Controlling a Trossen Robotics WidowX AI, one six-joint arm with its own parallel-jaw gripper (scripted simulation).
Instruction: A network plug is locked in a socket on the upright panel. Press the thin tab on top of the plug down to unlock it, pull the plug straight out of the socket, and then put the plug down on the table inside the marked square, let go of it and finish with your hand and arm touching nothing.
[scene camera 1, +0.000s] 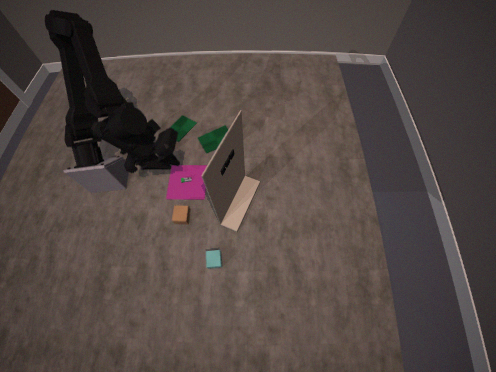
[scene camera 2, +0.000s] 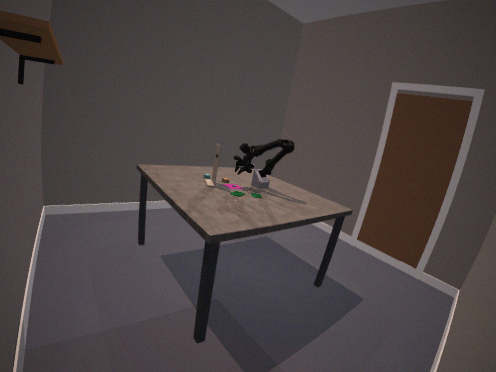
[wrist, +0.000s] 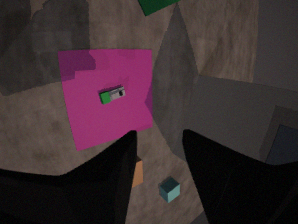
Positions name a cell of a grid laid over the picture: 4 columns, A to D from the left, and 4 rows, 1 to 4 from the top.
Labels:
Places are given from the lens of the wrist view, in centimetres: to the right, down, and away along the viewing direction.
my gripper (wrist: C3): 1, 2, 10
magenta marked square (wrist: B2): -7, -4, 15

